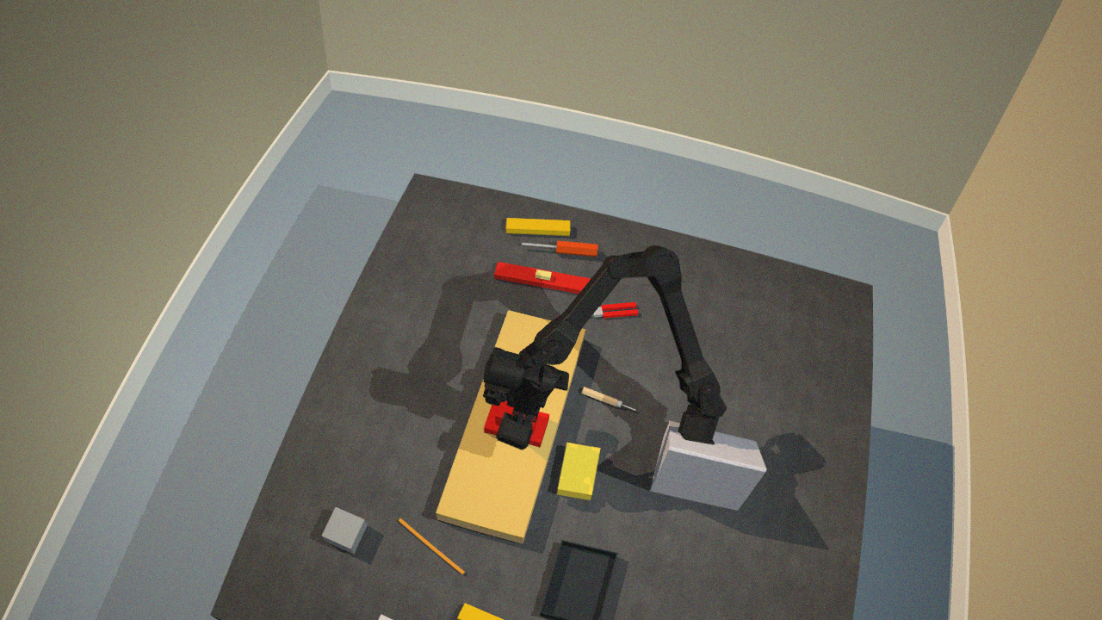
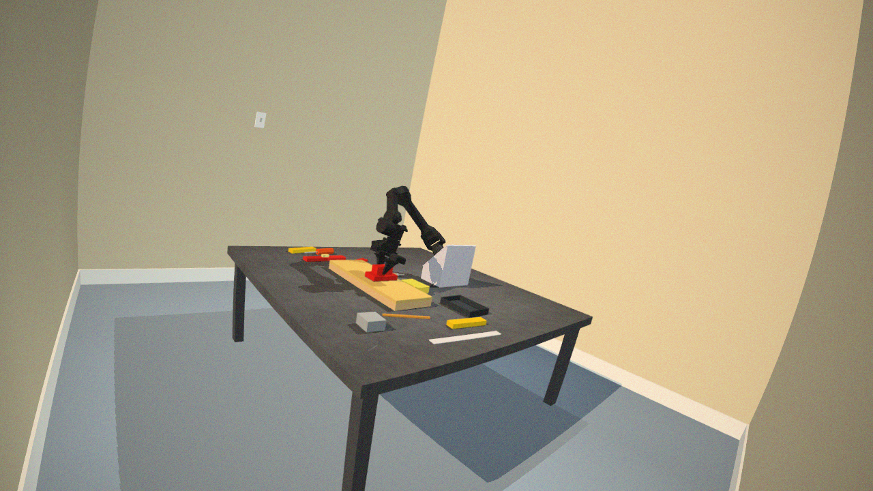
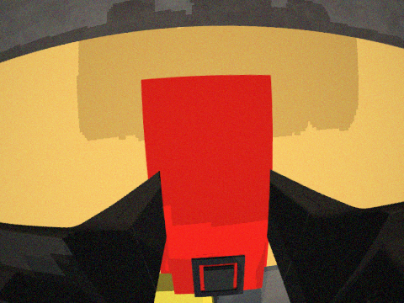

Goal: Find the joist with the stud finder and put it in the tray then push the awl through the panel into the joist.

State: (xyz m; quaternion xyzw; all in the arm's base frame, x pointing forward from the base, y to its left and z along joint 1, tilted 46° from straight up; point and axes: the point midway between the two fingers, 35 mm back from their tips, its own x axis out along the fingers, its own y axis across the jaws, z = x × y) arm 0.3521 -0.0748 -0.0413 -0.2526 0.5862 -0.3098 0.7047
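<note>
The square indicator lies 4 cm behind my gripper tip, 3 cm above it and 1 cm to the left of it. The rest, counted from my gripper tip: red stud finder (2 cm behind, 2 cm above); then awl (21 cm behind, 10 cm to the right, 6 cm below); then yellow block (15 cm behind, 8 cm to the left, 5 cm below).
</note>
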